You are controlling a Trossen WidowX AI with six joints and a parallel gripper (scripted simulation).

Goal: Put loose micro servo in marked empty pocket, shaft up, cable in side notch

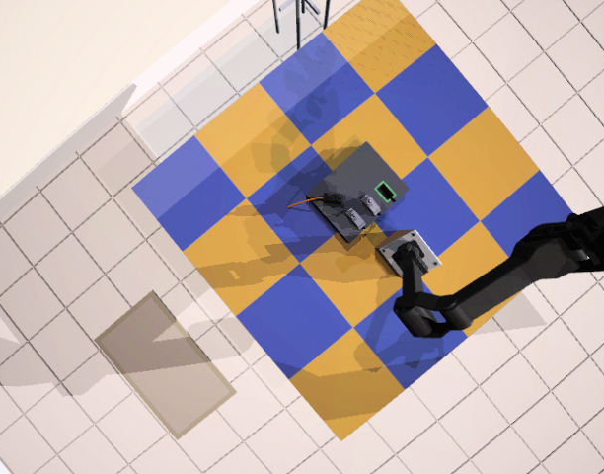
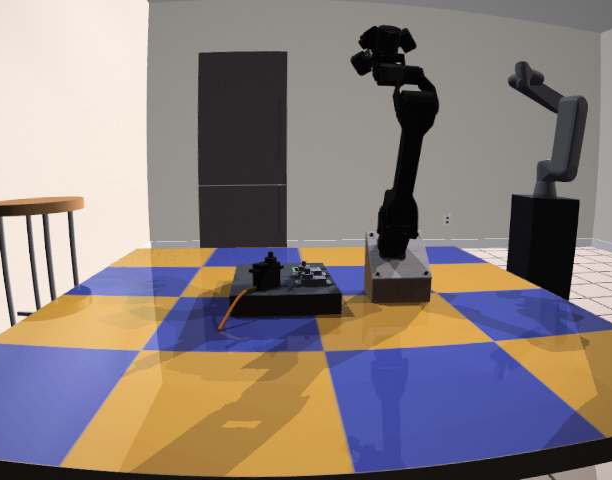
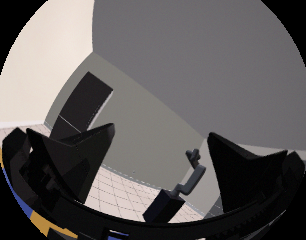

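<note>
My gripper tip is 670 mm above the dark robot deck, 310 mm short of it and 280 mm to the right of it.
</note>
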